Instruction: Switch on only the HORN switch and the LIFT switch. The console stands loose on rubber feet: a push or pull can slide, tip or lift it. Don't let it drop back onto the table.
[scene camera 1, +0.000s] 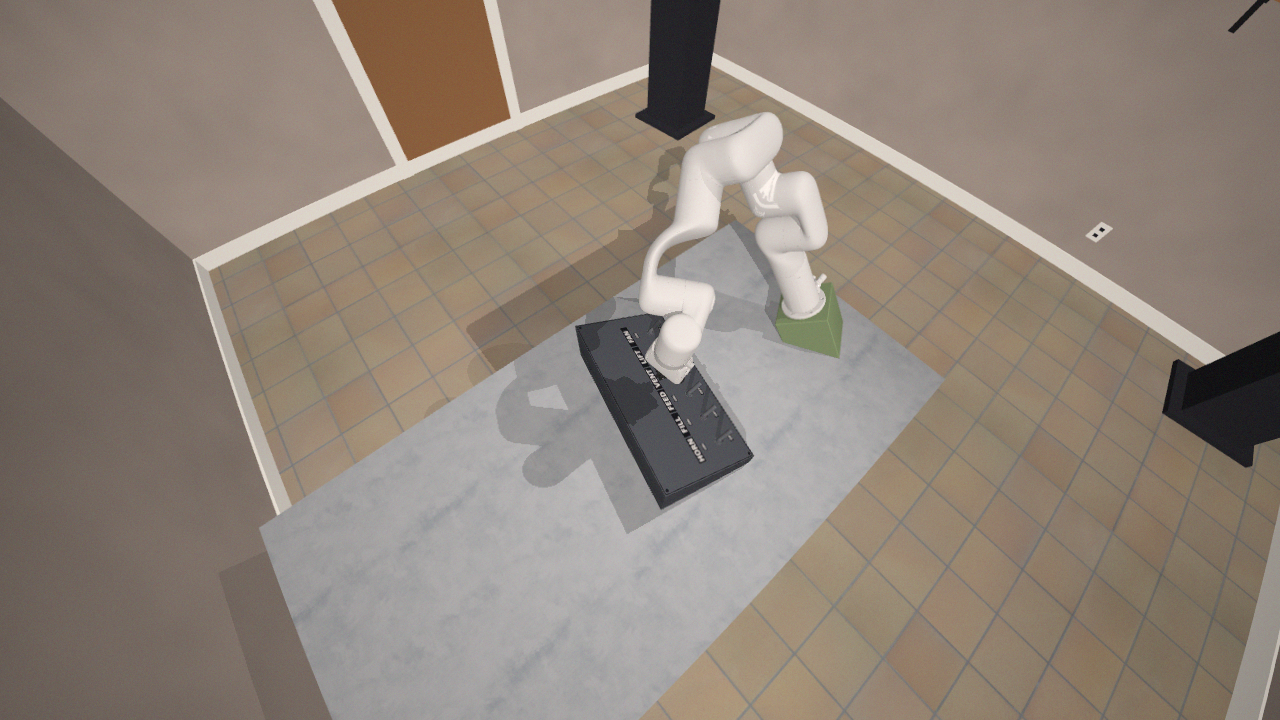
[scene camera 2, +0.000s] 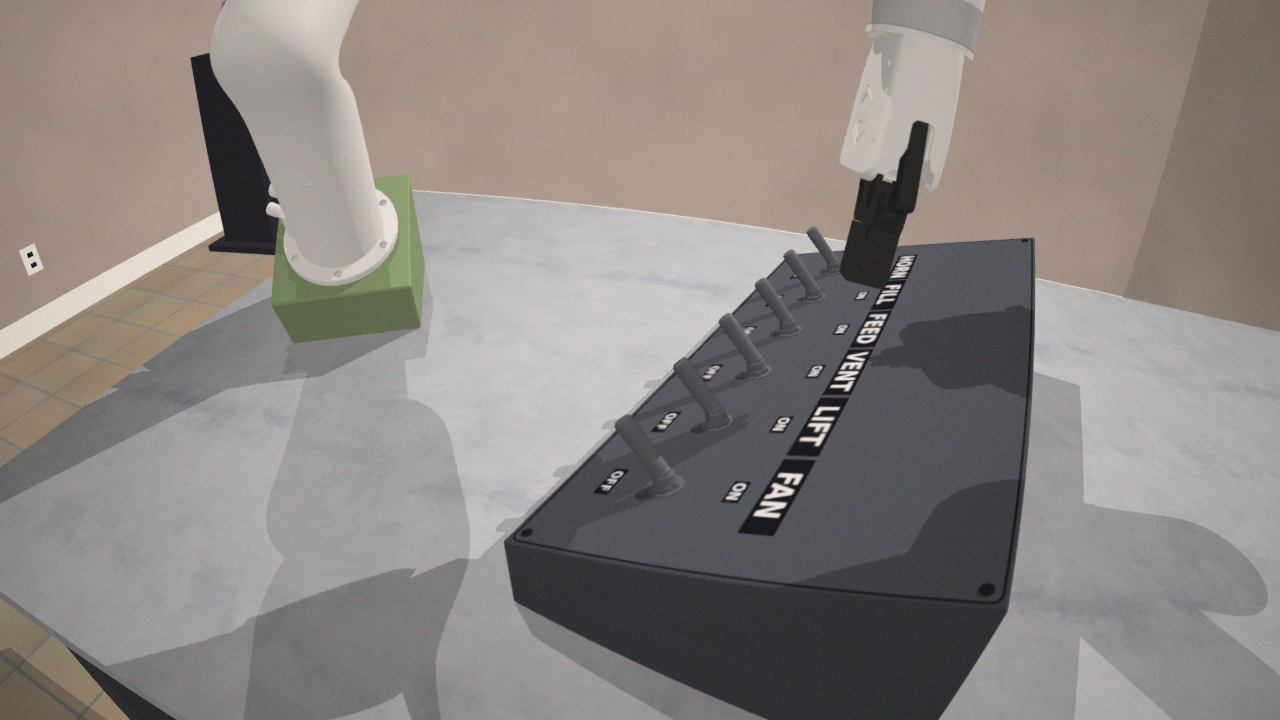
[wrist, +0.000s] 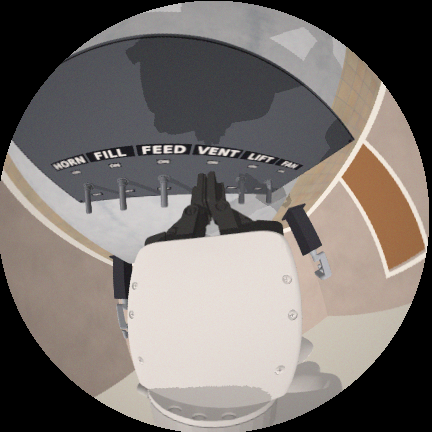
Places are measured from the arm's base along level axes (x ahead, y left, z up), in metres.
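Pixels of known places: gripper, fingertip midpoint: (scene camera 1: 661, 374) (scene camera 2: 861, 282) (wrist: 208, 183); arm's base at its link origin: (scene camera 1: 803, 303) (scene camera 2: 341, 235).
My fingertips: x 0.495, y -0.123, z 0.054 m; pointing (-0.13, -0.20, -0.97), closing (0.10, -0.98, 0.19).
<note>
For each thing: its top centre in the pictures, then the offset to it from my fingertips. Level surfaces: height alone.
- HORN switch at its top centre: (scene camera 2: 825, 229) (wrist: 84, 208) (scene camera 1: 726, 432) dx -0.010, dy +0.206, dz -0.041 m
- LIFT switch at its top centre: (scene camera 2: 701, 364) (wrist: 244, 199) dx -0.103, dy -0.067, dz -0.041 m
- FAN at its top centre: (scene camera 2: 645, 423) (wrist: 272, 199) dx -0.126, dy -0.135, dz -0.041 m
- VENT at its top centre: (scene camera 2: 744, 318) dx -0.080, dy +0.001, dz -0.041 m
- FEED at its top centre: (scene camera 2: 777, 282) (wrist: 163, 202) dx -0.056, dy +0.070, dz -0.041 m
- FILL at its top centre: (scene camera 2: 804, 253) (wrist: 120, 205) (scene camera 1: 710, 407) dx -0.033, dy +0.138, dz -0.041 m
- grey table at its surface level: dz -0.166 m
The dark console (scene camera 1: 657, 447) (scene camera 2: 948, 447) (wrist: 100, 100) lies on the table with its sloped panel up. The HORN switch (scene camera 2: 821, 248) (wrist: 88, 197) and the LIFT switch (scene camera 2: 702, 394) (wrist: 242, 192) both lean toward their OFF side. The FAN (scene camera 2: 648, 454), VENT (scene camera 2: 744, 344), FEED (wrist: 164, 192) and FILL (wrist: 123, 195) levers lean the same way. My gripper (scene camera 2: 866, 275) (wrist: 208, 183) is shut and empty, pointing down above the console. In the wrist view its fingers cover the VENT lever, between FEED and LIFT. In scene camera 1 the arm's wrist hides the fingertips.
The grey table (scene camera 1: 429, 573) (scene camera 2: 501, 268) extends around the console. The arm's green base block (scene camera 1: 810, 335) (scene camera 2: 349, 308) stands beyond the switch side of the console. Dark pillars (scene camera 1: 682, 62) and an orange-brown door (scene camera 1: 429, 71) are away from the table.
</note>
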